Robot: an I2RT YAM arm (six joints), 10 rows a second.
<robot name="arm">
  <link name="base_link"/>
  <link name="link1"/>
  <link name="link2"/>
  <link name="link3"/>
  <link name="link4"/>
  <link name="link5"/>
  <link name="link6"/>
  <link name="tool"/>
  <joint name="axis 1" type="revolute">
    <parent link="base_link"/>
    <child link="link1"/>
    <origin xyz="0 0 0.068"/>
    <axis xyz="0 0 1"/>
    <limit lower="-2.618" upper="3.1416"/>
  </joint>
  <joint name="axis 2" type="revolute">
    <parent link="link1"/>
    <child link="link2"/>
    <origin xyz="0.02 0.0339 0.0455" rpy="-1.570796 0 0"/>
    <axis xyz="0 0 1"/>
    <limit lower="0" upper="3.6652"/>
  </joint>
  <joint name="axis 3" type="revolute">
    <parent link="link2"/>
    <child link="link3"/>
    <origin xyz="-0.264 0 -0.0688" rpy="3.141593 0 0"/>
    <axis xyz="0 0 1"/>
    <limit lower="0" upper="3.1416"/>
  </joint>
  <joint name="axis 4" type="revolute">
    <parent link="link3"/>
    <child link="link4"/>
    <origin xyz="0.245 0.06 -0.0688"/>
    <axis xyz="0 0 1"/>
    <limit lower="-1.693" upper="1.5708"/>
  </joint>
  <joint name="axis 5" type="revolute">
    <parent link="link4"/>
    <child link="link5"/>
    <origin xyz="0.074 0.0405 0.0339" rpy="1.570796 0 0"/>
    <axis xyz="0 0 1"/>
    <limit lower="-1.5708" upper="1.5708"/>
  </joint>
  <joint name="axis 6" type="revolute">
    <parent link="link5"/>
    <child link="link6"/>
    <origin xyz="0.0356 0 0.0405" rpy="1.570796 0 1.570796"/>
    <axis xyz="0 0 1"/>
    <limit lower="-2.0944" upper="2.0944"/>
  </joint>
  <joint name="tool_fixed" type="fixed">
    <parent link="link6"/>
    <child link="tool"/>
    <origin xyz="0 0 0" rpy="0 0 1.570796"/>
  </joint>
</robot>
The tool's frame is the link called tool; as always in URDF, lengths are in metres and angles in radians.
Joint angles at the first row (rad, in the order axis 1, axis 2, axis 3, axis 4, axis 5, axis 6):
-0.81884 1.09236 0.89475 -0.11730 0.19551 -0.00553
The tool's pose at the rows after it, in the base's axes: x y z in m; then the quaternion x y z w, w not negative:
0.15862 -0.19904 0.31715 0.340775 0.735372 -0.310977 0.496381
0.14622 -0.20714 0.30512 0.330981 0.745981 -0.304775 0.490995
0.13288 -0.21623 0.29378 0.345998 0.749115 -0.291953 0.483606
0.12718 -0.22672 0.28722 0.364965 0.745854 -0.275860 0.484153
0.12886 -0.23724 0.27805 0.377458 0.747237 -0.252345 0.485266
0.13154 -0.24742 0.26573 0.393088 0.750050 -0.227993 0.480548
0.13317 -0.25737 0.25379 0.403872 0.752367 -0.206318 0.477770
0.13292 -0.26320 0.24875 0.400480 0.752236 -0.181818 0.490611
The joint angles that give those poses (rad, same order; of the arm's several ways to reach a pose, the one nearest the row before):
-0.88331 1.09237 0.86731 -0.09595 0.10471 -0.09098
-0.95353 1.09045 0.82607 -0.07418 0.01847 -0.13143
-1.02637 1.09844 0.79824 -0.07041 -0.04712 -0.12875
-1.07213 1.13090 0.79747 -0.05701 -0.09173 -0.10051
-1.09045 1.18355 0.80169 -0.03528 -0.13104 -0.06962
-1.10225 1.24226 0.80395 -0.01697 -0.15887 -0.03757
-1.11676 1.29912 0.80587 0.00745 -0.19206 -0.01544
-1.13392 1.32848 0.80586 0.03567 -0.25767 0.00020

